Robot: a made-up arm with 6 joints. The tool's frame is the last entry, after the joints. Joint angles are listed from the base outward. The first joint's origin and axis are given. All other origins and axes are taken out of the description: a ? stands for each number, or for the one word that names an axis. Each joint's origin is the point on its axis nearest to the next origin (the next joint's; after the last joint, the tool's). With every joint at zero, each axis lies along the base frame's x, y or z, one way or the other. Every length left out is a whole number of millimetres.
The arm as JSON. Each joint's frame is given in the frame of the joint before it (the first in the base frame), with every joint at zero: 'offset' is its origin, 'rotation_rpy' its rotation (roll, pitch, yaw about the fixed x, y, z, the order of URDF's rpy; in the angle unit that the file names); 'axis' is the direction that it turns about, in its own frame. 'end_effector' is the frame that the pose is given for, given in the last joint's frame.
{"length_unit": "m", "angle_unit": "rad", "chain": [
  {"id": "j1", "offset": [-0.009, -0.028, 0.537], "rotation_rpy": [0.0, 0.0, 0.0], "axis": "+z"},
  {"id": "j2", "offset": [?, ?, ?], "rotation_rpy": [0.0, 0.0, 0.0], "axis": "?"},
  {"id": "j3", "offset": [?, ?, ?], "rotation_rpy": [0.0, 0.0, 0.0], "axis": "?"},
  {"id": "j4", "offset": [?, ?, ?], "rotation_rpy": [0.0, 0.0, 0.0], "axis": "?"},
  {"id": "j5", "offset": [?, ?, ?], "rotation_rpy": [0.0, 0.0, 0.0], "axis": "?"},
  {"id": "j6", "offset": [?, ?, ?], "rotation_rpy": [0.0, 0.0, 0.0], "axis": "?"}
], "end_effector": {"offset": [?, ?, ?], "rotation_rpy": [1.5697, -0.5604, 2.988]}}
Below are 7 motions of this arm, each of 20 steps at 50 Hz.
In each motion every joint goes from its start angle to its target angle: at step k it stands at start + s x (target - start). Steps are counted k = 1, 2, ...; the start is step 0. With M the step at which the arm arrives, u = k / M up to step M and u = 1 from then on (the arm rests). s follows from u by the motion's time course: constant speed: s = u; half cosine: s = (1 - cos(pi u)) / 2; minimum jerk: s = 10 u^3 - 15 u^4 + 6 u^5.
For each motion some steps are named. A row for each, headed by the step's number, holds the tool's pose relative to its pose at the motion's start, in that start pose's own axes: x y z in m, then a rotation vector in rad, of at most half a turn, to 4 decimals.
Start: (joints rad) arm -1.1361 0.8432 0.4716 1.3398 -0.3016 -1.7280
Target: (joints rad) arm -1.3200 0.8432 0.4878 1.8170 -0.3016 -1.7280
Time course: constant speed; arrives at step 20
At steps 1, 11, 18, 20:
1: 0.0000 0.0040 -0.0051 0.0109 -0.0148 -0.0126
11: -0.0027 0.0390 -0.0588 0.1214 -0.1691 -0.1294
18: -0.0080 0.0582 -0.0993 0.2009 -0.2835 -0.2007
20: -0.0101 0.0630 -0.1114 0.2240 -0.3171 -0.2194

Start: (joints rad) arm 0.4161 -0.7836 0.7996 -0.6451 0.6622 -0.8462
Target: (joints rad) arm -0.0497 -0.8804 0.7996 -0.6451 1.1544 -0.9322
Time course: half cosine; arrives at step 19
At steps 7, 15, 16, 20:
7: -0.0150 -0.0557 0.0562 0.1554 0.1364 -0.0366
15: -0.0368 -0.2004 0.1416 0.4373 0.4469 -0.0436
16: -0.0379 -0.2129 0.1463 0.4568 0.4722 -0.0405
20: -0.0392 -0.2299 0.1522 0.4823 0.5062 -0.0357

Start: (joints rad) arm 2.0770 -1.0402 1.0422 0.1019 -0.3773 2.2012
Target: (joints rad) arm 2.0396 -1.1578 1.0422 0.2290 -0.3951 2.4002
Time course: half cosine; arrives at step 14
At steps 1, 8, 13, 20:
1: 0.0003 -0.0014 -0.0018 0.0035 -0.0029 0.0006
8: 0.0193 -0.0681 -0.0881 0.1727 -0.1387 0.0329
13: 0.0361 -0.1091 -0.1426 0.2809 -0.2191 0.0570
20: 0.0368 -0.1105 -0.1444 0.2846 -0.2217 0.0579

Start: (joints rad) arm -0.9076 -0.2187 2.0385 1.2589 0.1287 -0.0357
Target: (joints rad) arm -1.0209 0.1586 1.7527 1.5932 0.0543 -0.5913
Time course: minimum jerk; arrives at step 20
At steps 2, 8, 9, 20:
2: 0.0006 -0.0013 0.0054 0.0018 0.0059 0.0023
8: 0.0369 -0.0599 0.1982 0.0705 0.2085 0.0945
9: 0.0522 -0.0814 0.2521 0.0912 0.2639 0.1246
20: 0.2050 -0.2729 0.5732 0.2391 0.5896 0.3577

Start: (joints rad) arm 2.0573 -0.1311 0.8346 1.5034 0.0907 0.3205
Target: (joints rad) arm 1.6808 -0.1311 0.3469 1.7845 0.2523 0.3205
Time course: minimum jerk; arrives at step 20
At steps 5, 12, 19, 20:
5: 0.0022 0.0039 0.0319 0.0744 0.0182 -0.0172
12: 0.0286 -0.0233 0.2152 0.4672 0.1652 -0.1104
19: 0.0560 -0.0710 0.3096 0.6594 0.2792 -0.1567
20: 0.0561 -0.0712 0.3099 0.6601 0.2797 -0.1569

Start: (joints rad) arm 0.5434 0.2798 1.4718 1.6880 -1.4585 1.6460
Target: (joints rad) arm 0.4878 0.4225 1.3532 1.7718 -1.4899 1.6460
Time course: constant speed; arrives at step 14
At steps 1, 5, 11, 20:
1: 0.0107 0.0153 -0.0052 0.0185 -0.0092 0.0043
5: 0.0536 0.0778 -0.0228 0.0922 -0.0463 0.0216
11: 0.1177 0.1744 -0.0394 0.2017 -0.1029 0.0480
20: 0.1495 0.2237 -0.0433 0.2559 -0.1317 0.0612

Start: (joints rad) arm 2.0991 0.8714 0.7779 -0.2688 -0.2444 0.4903
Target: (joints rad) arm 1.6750 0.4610 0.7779 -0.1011 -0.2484 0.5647
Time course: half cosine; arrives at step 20
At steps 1, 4, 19, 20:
1: 0.0025 0.0005 -0.0038 -0.0013 -0.0030 -0.0019
4: 0.0404 0.0070 -0.0582 -0.0196 -0.0469 -0.0291
19: 0.5204 -0.0592 -0.4805 -0.1692 -0.5625 -0.2413
20: 0.5241 -0.0603 -0.4823 -0.1700 -0.5665 -0.2423

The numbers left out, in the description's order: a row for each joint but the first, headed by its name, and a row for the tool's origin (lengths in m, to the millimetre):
j2: xyz -0.005 -0.01 0.0, axis +y
j3: xyz -0.006 0.0 0.724, axis -y
j4: xyz 0.66 0.0 -0.018, axis -x
j5: xyz 0.0 -0.177 0.012, axis -y
j6: xyz -0.013 0.0 -0.024, axis -x
tool: xyz 0.0 0.023 0.014

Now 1 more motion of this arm.
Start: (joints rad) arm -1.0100 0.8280 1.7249 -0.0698 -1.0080 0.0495
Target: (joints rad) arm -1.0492 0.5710 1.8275 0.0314 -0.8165 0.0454
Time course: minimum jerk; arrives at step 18
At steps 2, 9, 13, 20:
2: 0.0049 0.0003 -0.0008 -0.0010 -0.0012 -0.0063
9: 0.2146 -0.0023 -0.0333 -0.0439 -0.0545 -0.2748
13: 0.3697 -0.0259 -0.0535 -0.0755 -0.0954 -0.4755
20: 0.4262 -0.0393 -0.0600 -0.0871 -0.1108 -0.5496

